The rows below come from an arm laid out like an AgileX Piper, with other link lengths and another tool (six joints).
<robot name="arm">
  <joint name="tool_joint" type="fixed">
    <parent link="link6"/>
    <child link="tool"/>
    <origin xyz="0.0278 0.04 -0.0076" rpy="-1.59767 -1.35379 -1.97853"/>
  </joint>
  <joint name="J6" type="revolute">
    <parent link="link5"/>
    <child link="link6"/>
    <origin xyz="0.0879 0 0.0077" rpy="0 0 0"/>
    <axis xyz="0.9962 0 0.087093"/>
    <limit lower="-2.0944" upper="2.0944"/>
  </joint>
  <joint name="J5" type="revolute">
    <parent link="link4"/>
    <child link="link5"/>
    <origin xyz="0 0 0" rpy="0 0 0"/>
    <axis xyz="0 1 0"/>
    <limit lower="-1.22" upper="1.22"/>
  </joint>
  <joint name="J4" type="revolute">
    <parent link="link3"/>
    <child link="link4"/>
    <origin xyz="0.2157 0 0.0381" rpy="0 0 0"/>
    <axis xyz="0.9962 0 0.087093"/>
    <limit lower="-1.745" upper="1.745"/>
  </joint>
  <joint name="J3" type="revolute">
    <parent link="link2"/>
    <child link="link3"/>
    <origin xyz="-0.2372 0 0.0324" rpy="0 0 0"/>
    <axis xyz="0 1 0"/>
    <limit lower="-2.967" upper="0"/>
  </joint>
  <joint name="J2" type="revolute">
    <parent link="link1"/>
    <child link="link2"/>
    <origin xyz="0 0 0" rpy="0 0 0"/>
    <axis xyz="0 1 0"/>
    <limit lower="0" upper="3.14"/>
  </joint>
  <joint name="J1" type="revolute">
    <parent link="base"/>
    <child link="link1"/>
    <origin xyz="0 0 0.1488" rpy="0 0 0"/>
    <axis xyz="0 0 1"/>
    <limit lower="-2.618" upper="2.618"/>
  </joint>
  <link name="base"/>
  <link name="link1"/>
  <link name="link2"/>
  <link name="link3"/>
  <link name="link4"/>
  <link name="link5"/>
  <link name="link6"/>
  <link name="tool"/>
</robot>
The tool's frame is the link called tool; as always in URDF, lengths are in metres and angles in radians.
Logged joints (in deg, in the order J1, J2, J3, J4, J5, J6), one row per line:
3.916, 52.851, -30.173, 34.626, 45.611, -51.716
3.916, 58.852, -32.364, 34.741, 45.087, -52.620
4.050, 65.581, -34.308, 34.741, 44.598, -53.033
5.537, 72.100, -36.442, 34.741, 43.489, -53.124
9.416, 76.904, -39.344, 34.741, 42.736, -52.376
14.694, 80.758, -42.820, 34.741, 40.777, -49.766
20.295, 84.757, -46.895, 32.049, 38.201, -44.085
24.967, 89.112, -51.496, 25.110, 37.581, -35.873
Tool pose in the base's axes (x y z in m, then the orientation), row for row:
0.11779, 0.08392, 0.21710, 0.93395, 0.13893, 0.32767, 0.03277
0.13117, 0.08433, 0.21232, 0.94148, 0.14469, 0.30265, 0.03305
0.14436, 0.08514, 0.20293, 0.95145, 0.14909, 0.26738, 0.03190
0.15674, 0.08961, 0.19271, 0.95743, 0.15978, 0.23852, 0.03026
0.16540, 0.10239, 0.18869, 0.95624, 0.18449, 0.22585, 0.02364
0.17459, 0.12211, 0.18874, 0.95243, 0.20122, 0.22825, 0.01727
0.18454, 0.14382, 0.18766, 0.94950, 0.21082, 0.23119, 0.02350
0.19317, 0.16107, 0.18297, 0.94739, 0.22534, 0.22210, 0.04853
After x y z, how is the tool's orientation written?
As a quaternion, x y z w.
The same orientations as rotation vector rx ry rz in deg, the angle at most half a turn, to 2 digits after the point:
164.69, 24.50, 57.78
165.99, 25.51, 53.36
167.87, 26.30, 47.17
169.09, 28.22, 42.13
169.58, 32.72, 40.05
169.58, 35.83, 40.64
168.40, 37.39, 41.00
165.45, 39.35, 38.79

